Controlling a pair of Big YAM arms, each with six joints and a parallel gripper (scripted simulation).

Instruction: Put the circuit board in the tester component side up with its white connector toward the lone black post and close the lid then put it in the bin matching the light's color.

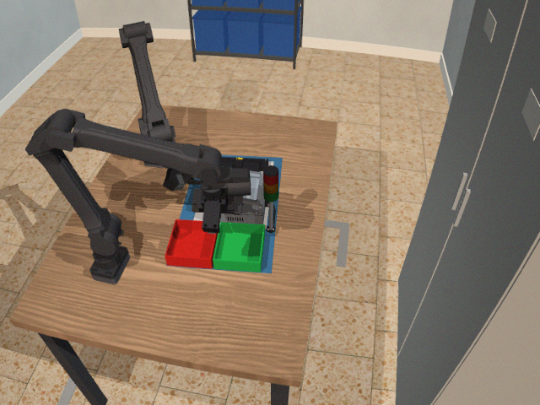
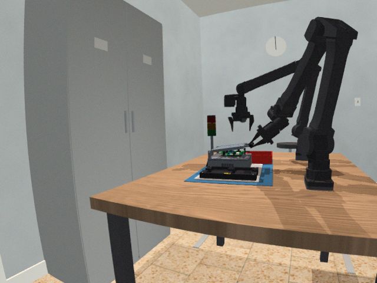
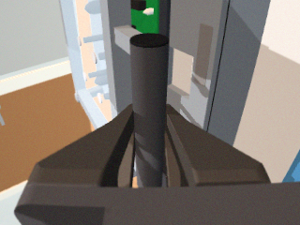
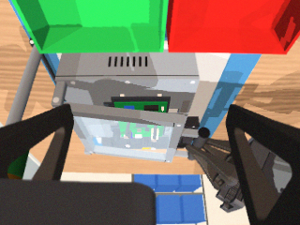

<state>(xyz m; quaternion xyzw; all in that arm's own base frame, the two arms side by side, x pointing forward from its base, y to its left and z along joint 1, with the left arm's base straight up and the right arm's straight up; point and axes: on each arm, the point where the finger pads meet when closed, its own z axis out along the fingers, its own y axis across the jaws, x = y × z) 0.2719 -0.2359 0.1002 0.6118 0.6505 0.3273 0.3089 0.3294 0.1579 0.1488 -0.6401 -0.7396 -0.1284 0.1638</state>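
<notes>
The black hook lies 6 cm to the left of my left hand, 2 cm below it and 1 cm ahead of it. Round my left hand: green circuit board: 8 cm ahead, 4 cm below; red bin: 20 cm to the right, 10 cm below, 2 cm behind; clear lid: 8 cm ahead, 1 cm below.
</notes>
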